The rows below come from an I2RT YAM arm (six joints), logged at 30 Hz.
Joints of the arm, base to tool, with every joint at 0 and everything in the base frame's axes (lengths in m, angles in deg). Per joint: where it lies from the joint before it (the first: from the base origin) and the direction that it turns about. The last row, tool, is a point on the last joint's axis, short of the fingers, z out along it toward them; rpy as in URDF.
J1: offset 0 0 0.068 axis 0 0 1
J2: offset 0.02 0.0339 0.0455 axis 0 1 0
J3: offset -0.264 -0.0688 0 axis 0 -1 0
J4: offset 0.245 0.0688 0.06 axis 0 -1 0
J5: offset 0.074 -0.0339 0.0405 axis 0 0 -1
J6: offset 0.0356 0 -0.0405 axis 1 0 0
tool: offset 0 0 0 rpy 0 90 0
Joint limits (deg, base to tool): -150..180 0..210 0..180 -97..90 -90..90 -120..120
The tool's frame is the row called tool.
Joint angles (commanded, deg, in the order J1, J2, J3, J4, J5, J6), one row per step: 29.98, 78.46, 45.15, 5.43, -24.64, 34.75; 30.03, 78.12, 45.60, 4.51, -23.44, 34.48; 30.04, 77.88, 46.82, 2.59, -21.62, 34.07; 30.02, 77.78, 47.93, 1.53, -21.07, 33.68; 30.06, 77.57, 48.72, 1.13, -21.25, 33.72; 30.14, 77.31, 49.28, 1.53, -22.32, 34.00; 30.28, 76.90, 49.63, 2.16, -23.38, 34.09; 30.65, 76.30, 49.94, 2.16, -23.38, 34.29; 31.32, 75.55, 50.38, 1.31, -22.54, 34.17; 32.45, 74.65, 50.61, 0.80, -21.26, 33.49; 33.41, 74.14, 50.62, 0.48, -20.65, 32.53; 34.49, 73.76, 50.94, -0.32, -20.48, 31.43; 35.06, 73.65, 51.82, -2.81, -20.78, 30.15; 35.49, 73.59, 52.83, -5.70, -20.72, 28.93; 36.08, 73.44, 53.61, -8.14, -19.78, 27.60
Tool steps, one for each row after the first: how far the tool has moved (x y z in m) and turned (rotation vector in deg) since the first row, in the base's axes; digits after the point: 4 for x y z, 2 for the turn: 0.0000, -0.0005, 0.0026, -0.69, -0.37, -0.89; 0.0013, -0.0009, 0.0075, -1.87, -0.71, -2.31; 0.0026, -0.0006, 0.0127, -2.22, -1.25, -2.64; 0.0031, 0.0000, 0.0178, -1.81, -1.70, -2.48; 0.0030, 0.0012, 0.0231, -0.61, -2.29, -1.59; 0.0022, 0.0023, 0.0284, 0.57, -3.18, -0.56; 0.0002, 0.0034, 0.0332, 1.15, -3.81, -0.28; -0.0030, 0.0049, 0.0380, 0.97, -4.37, -0.32; -0.0080, 0.0079, 0.0428, 0.52, -5.69, -0.08; -0.0120, 0.0108, 0.0447, -0.04, -6.72, 0.70; -0.0162, 0.0145, 0.0470, -0.65, -7.52, 2.07; -0.0190, 0.0164, 0.0487, -1.95, -7.19, 3.49; -0.0212, 0.0175, 0.0502, -3.54, -6.63, 4.47; -0.0238, 0.0186, 0.0514, -5.39, -6.62, 4.90
